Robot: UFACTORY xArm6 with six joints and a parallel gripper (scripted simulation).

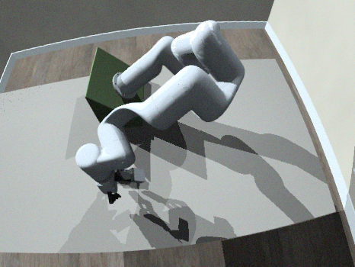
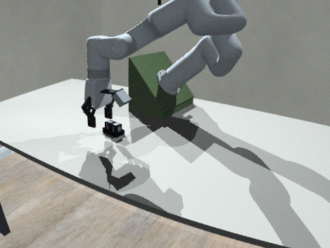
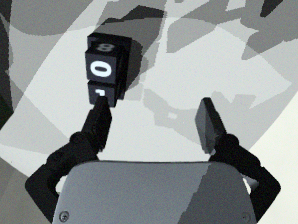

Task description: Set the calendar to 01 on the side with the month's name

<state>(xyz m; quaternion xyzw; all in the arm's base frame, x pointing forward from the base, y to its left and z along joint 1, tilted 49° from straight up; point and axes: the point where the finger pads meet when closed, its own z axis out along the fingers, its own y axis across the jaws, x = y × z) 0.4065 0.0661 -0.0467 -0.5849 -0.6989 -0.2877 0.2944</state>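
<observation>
The black cube lies 50 mm behind my hand, 40 mm below it and 20 mm to the left of it. Round my hand: black tray: 60 mm below, 50 mm behind, 10 mm to the left.
</observation>
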